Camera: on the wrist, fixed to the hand. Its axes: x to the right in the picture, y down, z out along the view.
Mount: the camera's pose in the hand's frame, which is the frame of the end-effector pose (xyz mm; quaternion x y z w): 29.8 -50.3 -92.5 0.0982 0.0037 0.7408 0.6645
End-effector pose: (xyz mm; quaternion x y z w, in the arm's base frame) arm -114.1 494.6 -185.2 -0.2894 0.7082 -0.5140 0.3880
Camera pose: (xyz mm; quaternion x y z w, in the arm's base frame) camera -207.7 501.8 -129.0 0.3723 0.6359 -0.1247 0.6644
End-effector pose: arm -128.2 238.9 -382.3 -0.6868 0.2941 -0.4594 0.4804
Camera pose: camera -202.5 196.0 -314.4 -0.1896 0.6609 0.0192 0.7259
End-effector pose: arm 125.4 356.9 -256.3 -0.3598 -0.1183 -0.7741 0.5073
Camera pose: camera 34.4 308.3 -292.9 -0.2740 0.1138 -0.1283 0.9463
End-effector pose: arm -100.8 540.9 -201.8 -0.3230 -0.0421 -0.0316 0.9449
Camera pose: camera -70.1 443.5 -241.1 -0.1529 0.2117 0.6819 0.6832
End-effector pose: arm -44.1 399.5 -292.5 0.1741 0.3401 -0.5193 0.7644
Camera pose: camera -114.5 416.5 -374.5 0.4446 0.0489 0.1884 0.8743
